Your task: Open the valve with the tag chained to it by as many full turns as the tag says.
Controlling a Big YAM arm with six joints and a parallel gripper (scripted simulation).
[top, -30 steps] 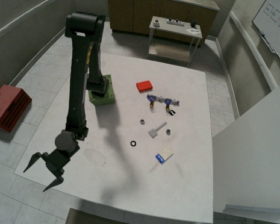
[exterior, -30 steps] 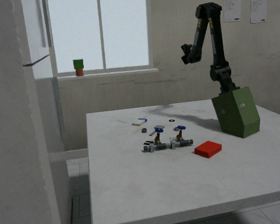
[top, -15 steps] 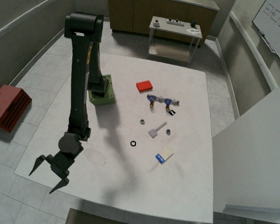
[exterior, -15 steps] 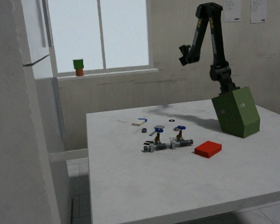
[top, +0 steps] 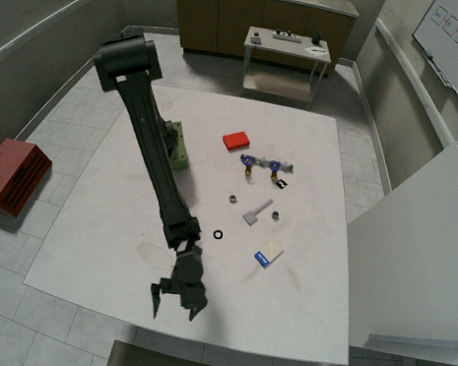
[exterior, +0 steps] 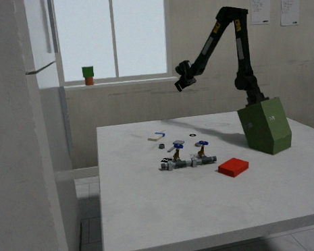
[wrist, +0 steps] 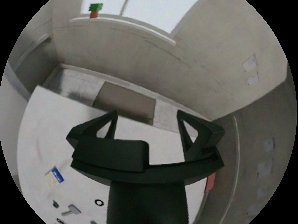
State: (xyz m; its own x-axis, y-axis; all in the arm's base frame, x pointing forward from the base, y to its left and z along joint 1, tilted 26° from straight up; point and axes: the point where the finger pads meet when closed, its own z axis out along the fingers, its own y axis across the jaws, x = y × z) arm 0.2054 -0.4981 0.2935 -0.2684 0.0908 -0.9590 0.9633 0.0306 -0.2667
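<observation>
Right now my hand is 630 mm to the right of the small black tag, 300 mm short of it and 240 mm above it. Also, from my hand: grey paddle-shaped tool (460 mm to the left, 240 mm below, 200 mm ahead); then red block (830 mm to the left, 230 mm below, 50 mm ahead); then blue card (290 mm to the left, 280 mm ahead, 240 mm below).
</observation>
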